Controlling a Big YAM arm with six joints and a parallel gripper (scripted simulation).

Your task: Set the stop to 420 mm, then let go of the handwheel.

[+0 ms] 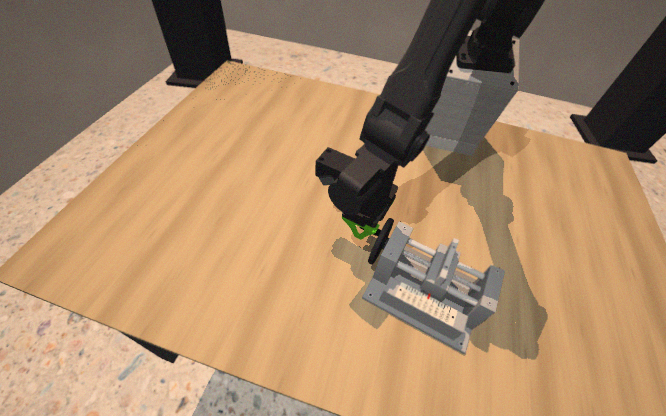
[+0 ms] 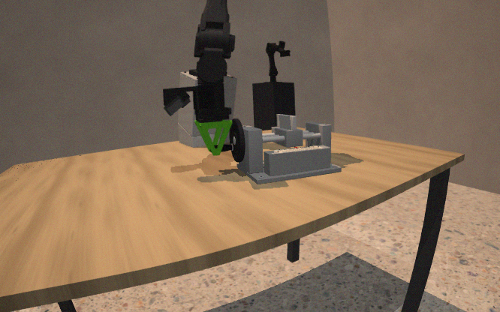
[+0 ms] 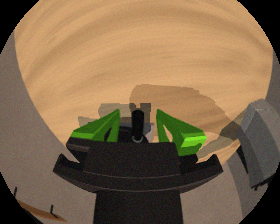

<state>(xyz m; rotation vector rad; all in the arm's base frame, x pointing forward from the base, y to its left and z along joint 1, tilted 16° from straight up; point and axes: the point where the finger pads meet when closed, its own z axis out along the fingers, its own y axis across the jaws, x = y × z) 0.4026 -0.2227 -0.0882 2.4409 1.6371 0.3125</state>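
My gripper is now 20 mm to the right of the black handwheel, 20 mm short of it and 10 mm below it. Round my hand: sliding stop block 130 mm to the left, 100 mm ahead, 40 mm above.
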